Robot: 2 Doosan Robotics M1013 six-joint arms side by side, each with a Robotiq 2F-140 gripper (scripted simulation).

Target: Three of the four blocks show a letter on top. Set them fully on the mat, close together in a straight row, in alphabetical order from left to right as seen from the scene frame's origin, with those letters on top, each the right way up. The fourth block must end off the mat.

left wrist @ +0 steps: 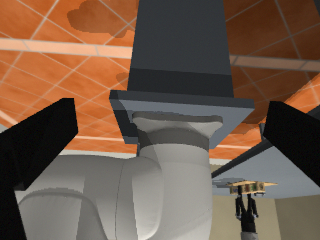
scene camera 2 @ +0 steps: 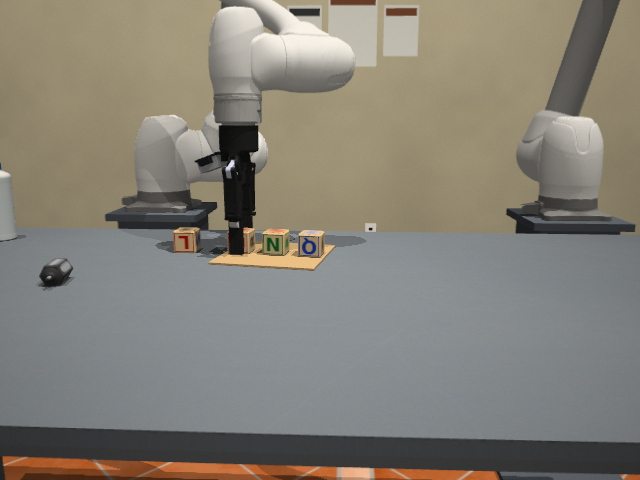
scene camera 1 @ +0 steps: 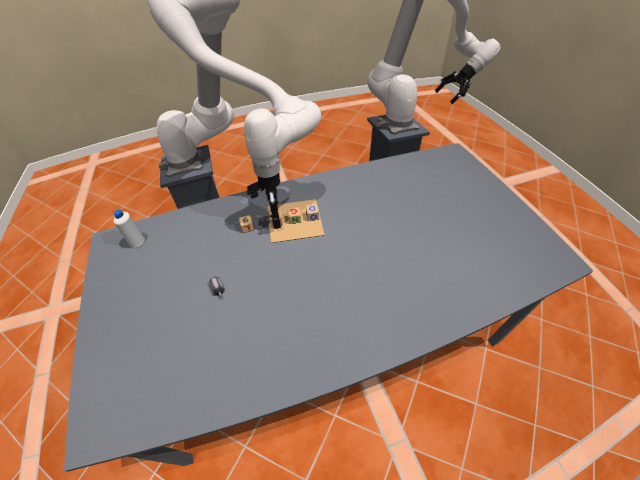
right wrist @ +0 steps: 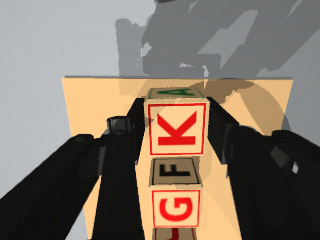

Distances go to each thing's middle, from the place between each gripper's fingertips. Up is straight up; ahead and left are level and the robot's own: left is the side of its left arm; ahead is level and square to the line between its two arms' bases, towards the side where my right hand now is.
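Scene:
Counted from my right hand: mat (scene camera 2: 291, 260), 3 cm below, 1 cm ahead, 7 cm to the left; g block (right wrist: 175, 189), 1 cm ahead, 1 cm below, 7 cm to the left; k block (right wrist: 176, 119), 1 cm below.
Counted from my left hand: mat, 12 cm below, 62 cm ahead, 105 cm to the right; k block, 9 cm below, 62 cm ahead, 112 cm to the right. For the g block: my left gripper 9 cm above it, 62 cm short of it, 105 cm to the left of it.

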